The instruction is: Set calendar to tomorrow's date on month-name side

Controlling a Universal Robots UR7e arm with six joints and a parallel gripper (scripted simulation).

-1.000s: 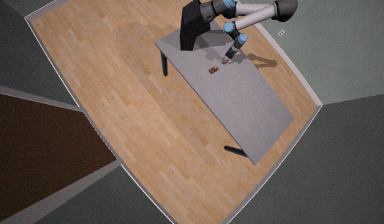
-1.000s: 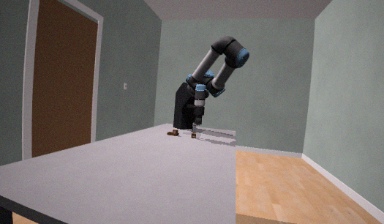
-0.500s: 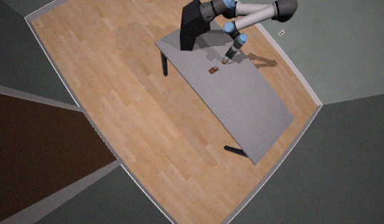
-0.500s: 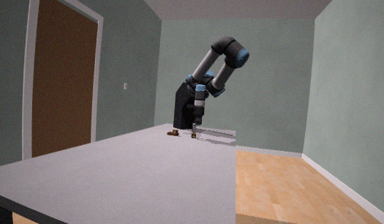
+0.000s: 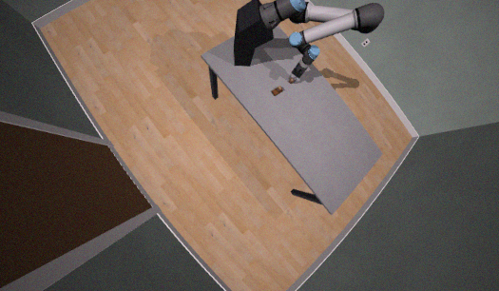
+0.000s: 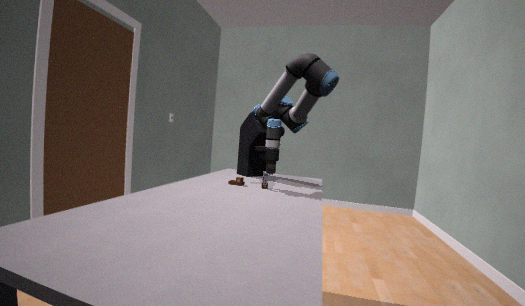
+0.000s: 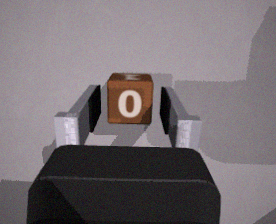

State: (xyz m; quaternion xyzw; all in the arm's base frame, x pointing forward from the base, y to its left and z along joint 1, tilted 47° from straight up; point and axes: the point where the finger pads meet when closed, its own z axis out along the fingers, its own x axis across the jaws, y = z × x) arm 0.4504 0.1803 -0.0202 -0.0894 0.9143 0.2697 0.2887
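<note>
Now: hand 20 mm above the brown wooden cube. From my hand the other things lie so: calendar tray 160 mm to the right, 30 mm below, 10 mm ahead.
</note>
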